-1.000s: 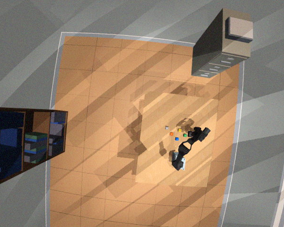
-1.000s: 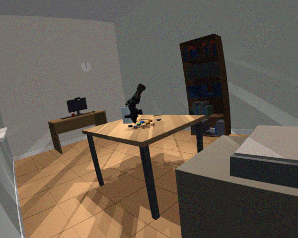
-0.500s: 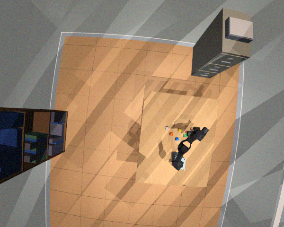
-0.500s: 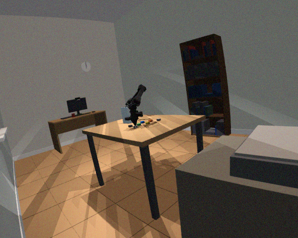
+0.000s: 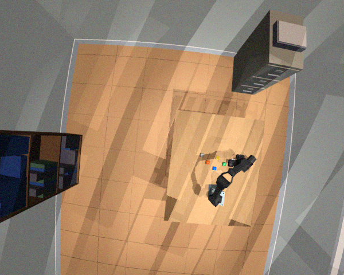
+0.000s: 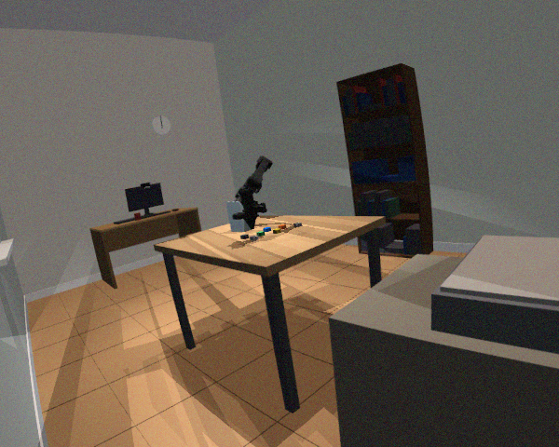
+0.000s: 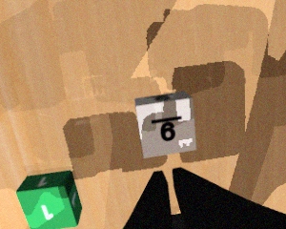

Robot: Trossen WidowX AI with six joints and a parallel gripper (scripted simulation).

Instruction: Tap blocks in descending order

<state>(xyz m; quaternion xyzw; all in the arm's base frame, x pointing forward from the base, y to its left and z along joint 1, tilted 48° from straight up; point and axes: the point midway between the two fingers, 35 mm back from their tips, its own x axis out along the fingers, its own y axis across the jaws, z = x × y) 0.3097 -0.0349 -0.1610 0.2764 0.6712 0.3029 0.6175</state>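
The white block lies 40 mm below my gripper tip, 10 mm to the right of it and 10 mm ahead of it. Also, from my gripper tip: yellow block (150 mm to the left, 40 mm below, 20 mm ahead); then green block (70 mm to the left, 40 mm below, 30 mm behind); then black block (80 mm behind, 40 mm below).
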